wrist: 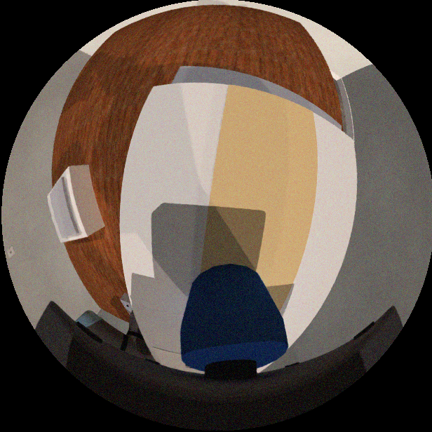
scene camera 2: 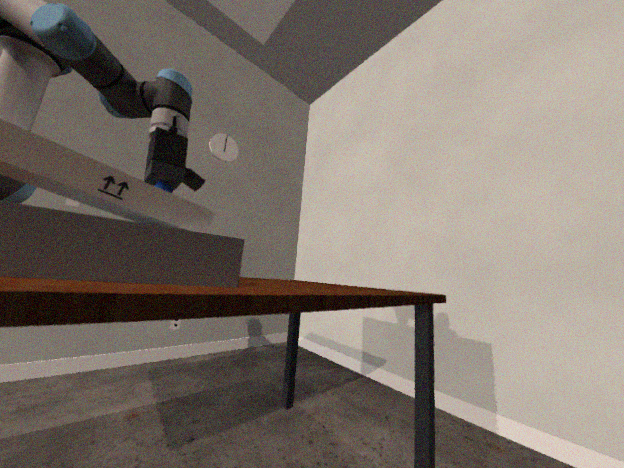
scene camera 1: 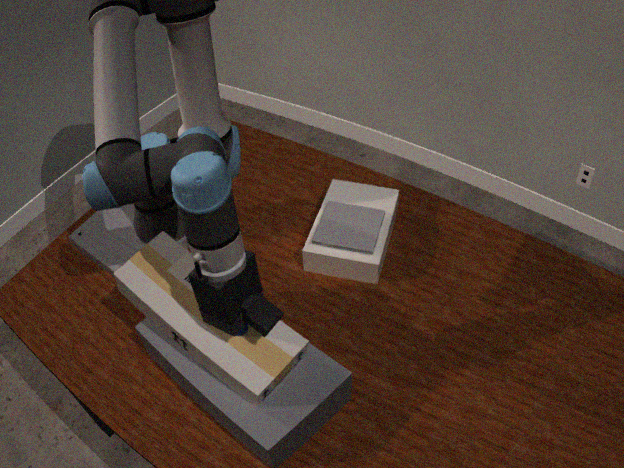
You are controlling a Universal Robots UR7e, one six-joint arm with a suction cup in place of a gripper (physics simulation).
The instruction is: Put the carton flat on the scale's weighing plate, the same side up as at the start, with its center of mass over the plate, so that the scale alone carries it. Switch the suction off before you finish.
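Frame: origin at the arm's base, x ahead, y left, z up, level; metres.
Seen in the pictures: hand, its tool point: [scene camera 1: 240, 331]; arm's base, origin of its link: [scene camera 1: 164, 222].
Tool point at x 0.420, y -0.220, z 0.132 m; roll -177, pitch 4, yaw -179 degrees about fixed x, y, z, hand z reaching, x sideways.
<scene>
Offsets run from my tool point to a thing's top centre. Level surfaces: height alone.
The carton [scene camera 1: 221, 350] [scene camera 2: 151, 201] [wrist: 260, 165], white with a yellow band on top, hangs from my suction cup [scene camera 1: 240, 330] [scene camera 2: 163, 186] [wrist: 233, 315], which presses on its top face. The carton is tilted: in scene camera 2 its left end is raised clear above the grey block, and its right end is low, close to the block's top. Whether that end touches is unclear. The arrows on its side point up. The scale @(dx -0.023, dy +0.421, dz -0.087 m) [scene camera 1: 360, 191] [wrist: 91, 200] stands apart on the table, its grey weighing plate @(dx -0.013, dy +0.382, dz -0.087 m) [scene camera 1: 348, 226] [wrist: 64, 207] bare.
The grey block @(dx -0.020, dy -0.007, dz -0.067 m) [scene camera 1: 322, 372] [scene camera 2: 126, 251] [wrist: 215, 75] lies under the carton. The arm's grey base plate [scene camera 1: 93, 241] is beyond the carton's far end. The wooden table @(dz -0.165 m) [scene camera 1: 453, 327] [scene camera 2: 322, 292] extends around the scale; walls stand behind it.
</scene>
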